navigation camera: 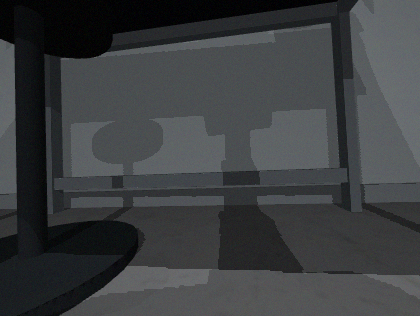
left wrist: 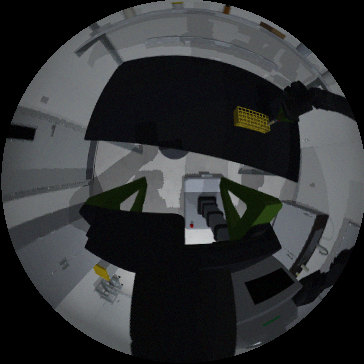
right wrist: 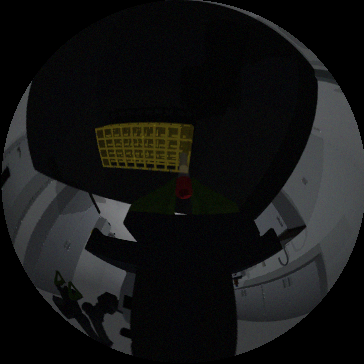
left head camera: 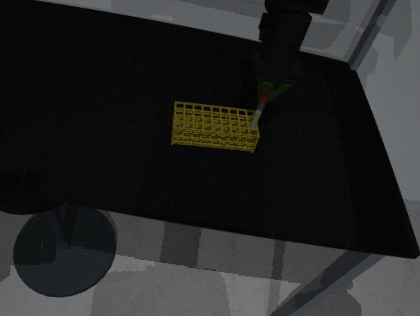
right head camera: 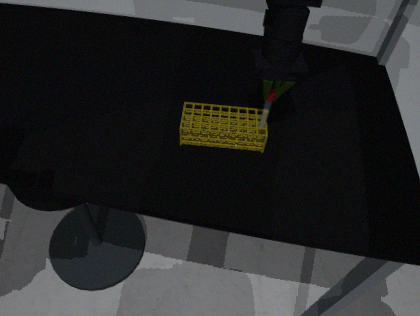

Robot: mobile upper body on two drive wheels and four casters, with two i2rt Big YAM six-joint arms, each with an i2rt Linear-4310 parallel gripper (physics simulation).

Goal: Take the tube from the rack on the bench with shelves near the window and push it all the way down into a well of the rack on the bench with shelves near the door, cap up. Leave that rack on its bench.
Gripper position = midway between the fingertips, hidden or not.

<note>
I see my left gripper [left wrist: 182,180] and my right gripper [right wrist: 183,181].
</note>
